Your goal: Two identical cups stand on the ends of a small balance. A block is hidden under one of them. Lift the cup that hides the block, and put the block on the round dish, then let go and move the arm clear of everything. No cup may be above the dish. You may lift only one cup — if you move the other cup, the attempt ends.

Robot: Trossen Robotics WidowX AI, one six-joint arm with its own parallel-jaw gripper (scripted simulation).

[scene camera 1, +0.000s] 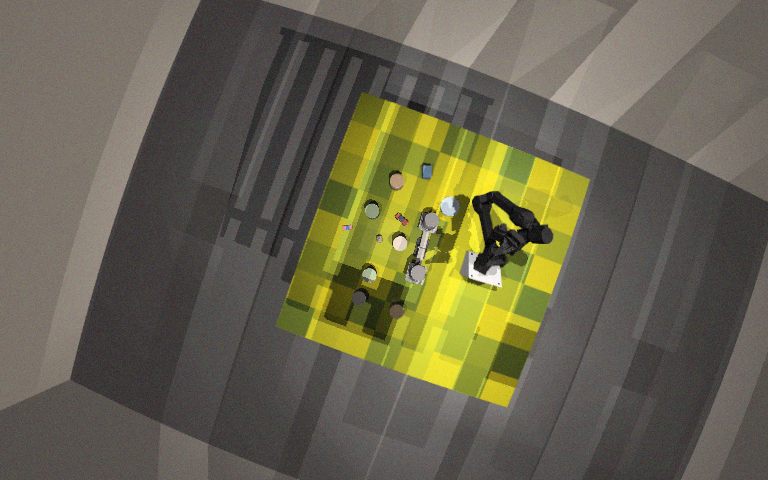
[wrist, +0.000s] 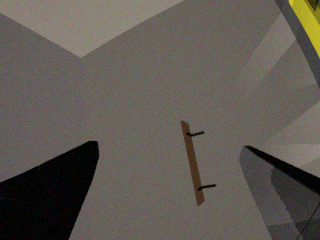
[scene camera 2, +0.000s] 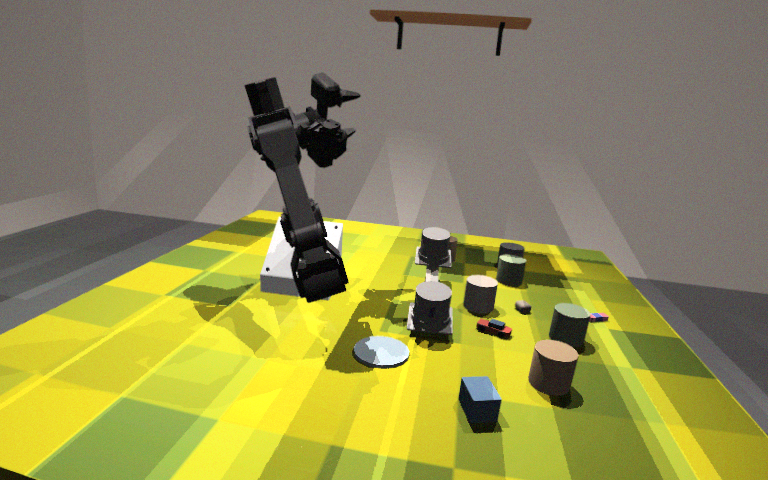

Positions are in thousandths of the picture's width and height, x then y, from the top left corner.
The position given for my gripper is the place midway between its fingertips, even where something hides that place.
Scene:
My gripper shows in scene camera 1 (639, 543), in the wrist view (536, 631) and in scene camera 2 (464, 234).

